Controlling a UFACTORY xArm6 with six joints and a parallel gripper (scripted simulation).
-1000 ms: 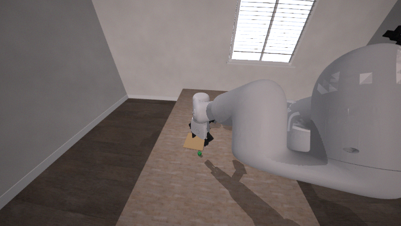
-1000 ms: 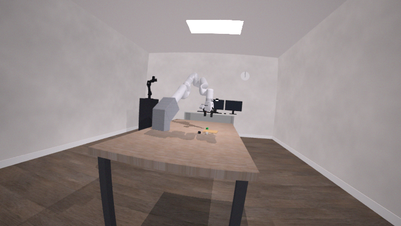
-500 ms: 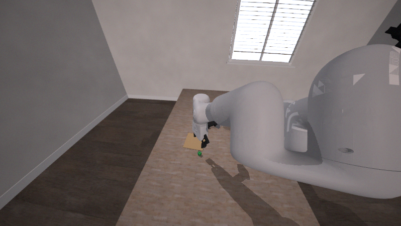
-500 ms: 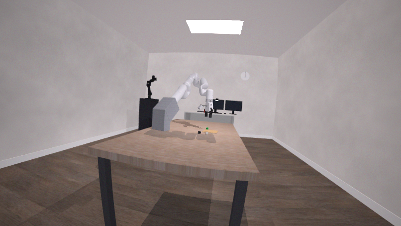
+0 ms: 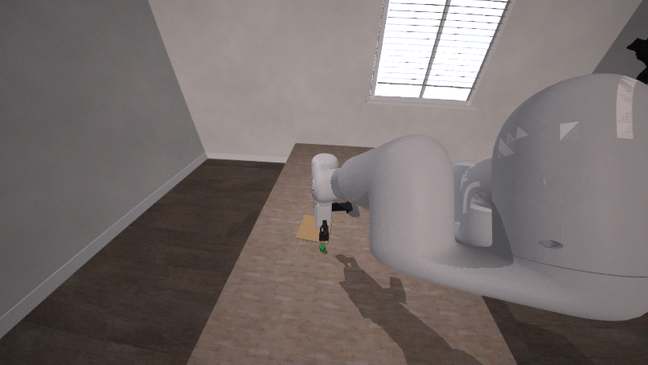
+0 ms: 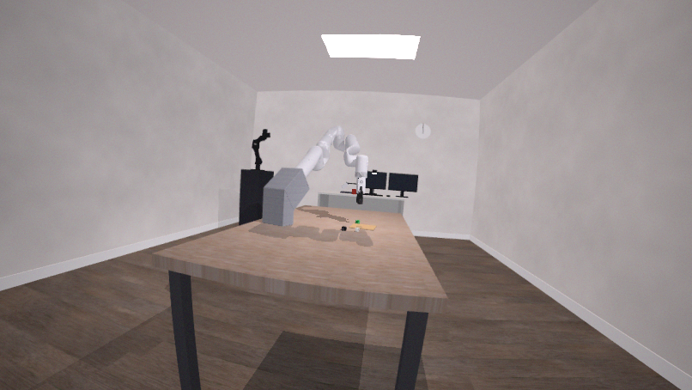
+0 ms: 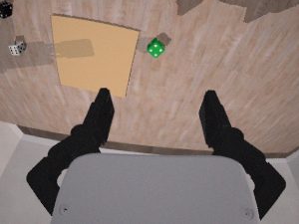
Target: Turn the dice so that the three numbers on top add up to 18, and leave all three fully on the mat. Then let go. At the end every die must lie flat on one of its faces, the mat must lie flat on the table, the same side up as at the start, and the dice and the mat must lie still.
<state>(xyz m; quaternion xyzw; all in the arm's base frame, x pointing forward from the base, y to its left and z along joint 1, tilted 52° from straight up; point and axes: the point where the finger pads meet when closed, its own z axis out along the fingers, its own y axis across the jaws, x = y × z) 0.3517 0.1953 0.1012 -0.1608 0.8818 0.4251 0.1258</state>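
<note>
Now: the green die 130 mm below my hand. Also, from my hand: black die: 10 mm ahead, 260 mm to the right, 130 mm below; then mat: 70 mm ahead, 90 mm to the right, 130 mm below; then white die: 80 mm ahead, 240 mm to the right, 130 mm below.
</note>
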